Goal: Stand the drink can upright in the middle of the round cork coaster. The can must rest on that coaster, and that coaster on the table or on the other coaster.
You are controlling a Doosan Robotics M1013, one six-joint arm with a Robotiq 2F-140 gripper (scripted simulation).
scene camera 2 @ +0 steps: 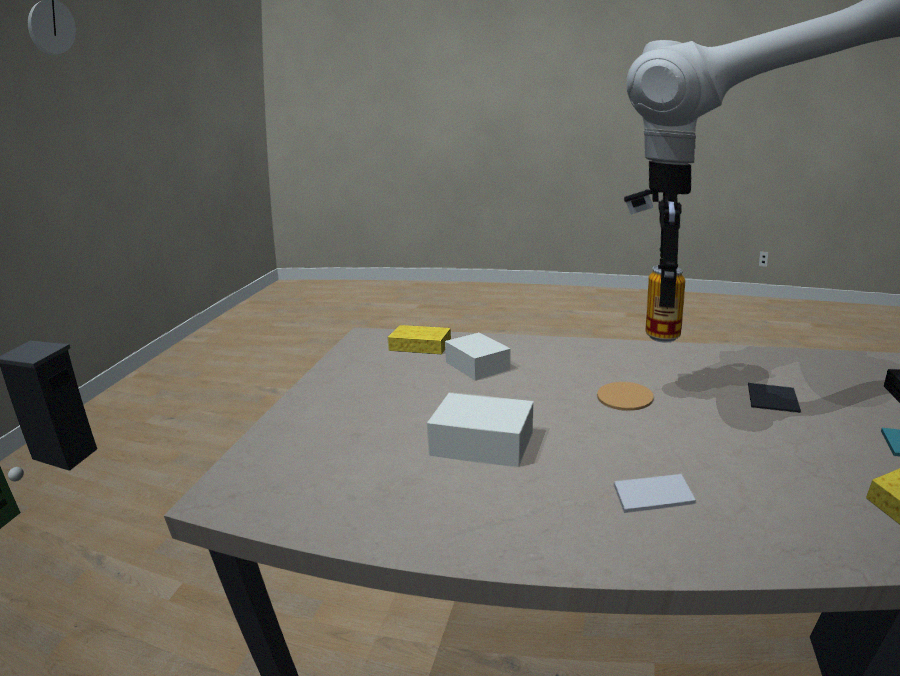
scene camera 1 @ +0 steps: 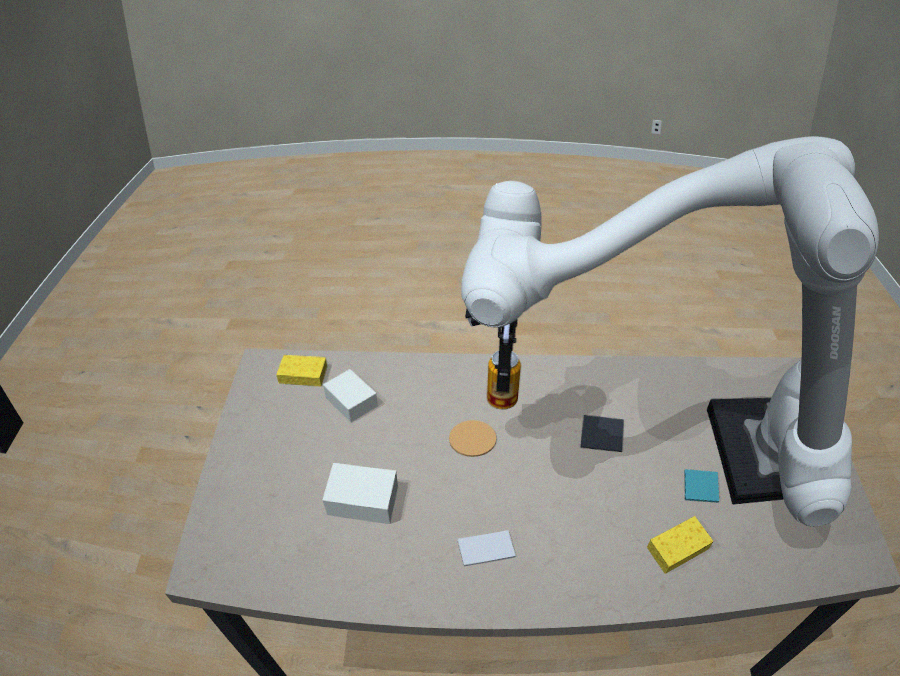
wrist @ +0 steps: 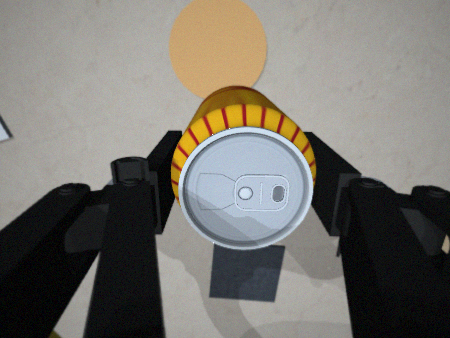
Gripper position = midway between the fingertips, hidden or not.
In view: my gripper point(scene camera 2: 666, 300), a round cork coaster point(scene camera 1: 472, 438), a teal tile point(scene camera 1: 703, 486), a pale flat card point(scene camera 2: 643, 494) and a red drink can point(scene camera 2: 663, 324).
The round cork coaster also shows in scene camera 2 point(scene camera 2: 627, 396). The pale flat card shows as well in scene camera 1 point(scene camera 1: 491, 547). The red drink can shows as well in scene camera 1 point(scene camera 1: 500, 400). The wrist view does not show the teal tile: it is out of frame.
